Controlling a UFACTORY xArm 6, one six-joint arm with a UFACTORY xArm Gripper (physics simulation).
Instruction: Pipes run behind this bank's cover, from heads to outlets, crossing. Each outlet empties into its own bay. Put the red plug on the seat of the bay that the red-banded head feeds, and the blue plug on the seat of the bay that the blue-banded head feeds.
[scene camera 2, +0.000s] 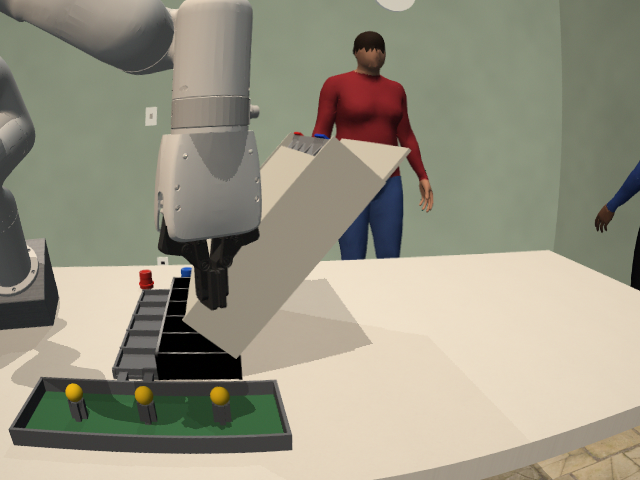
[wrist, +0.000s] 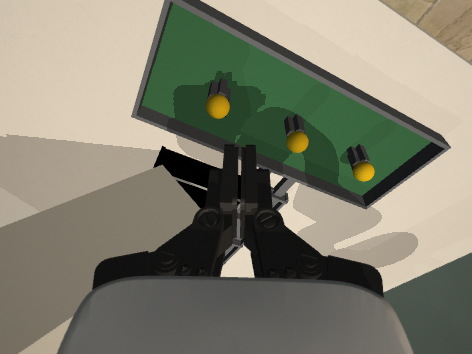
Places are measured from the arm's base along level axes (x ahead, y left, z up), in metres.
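Pixels of known places: gripper, fingertip midpoint: (scene camera 2: 212, 305) (wrist: 239, 164); arm's base, origin of the base link: (scene camera 2: 10, 270).
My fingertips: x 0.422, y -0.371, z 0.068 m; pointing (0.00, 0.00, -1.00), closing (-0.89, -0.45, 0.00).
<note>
For each thing: its middle in the pictures, then the offset to it from my fingertips. "*": a spot on its surface instead.
- red plug, body centre: (scene camera 2: 146, 279) 0.174 m back, 0.630 m left, 0.169 m down
- blue plug, body centre: (scene camera 2: 187, 276) 0.071 m back, 0.646 m left, 0.169 m down
- beige cover, surface spot: (wrist: 100, 240) * 0.059 m ahead, 0.174 m left, 0.029 m down
- red band, surface spot: (scene camera 2: 298, 133) * 0.165 m ahead, 0.499 m left, 0.159 m up
- blue band, surface spot: (scene camera 2: 321, 136) * 0.164 m ahead, 0.276 m left, 0.158 m up
- green-floored tray, surface spot: (wrist: 300, 65) (scene camera 2: 175, 438) * 0.060 m back, 0.009 m right, 0.164 m down
The red plug (scene camera 2: 146, 279) stands upright behind the bank, at the far end of the grey row of bays (scene camera 2: 140, 341). The blue plug (scene camera 2: 186, 271) shows its top beside the gripper; the rest is hidden. The beige cover (scene camera 2: 305, 222) (wrist: 100, 240) is tilted steeply up, its low corner over the black compartments (scene camera 2: 199, 365) (wrist: 192, 170). A red band (scene camera 2: 298, 133) and a blue band (scene camera 2: 321, 136) show at its raised end. My gripper (scene camera 2: 212, 305) (wrist: 239, 164) is shut and empty, in front of the cover's lower part in the scene view. The pipes' routes are hidden.
A green-floored tray (scene camera 2: 155, 442) (wrist: 300, 65) lies in front of the bank, with three yellow balls (scene camera 2: 73, 392) (scene camera 2: 143, 395) (scene camera 2: 219, 396) on grey posts. The robot base (scene camera 2: 31, 304) is at the left. A person in red (scene camera 2: 367, 103) stands behind the table.
</note>
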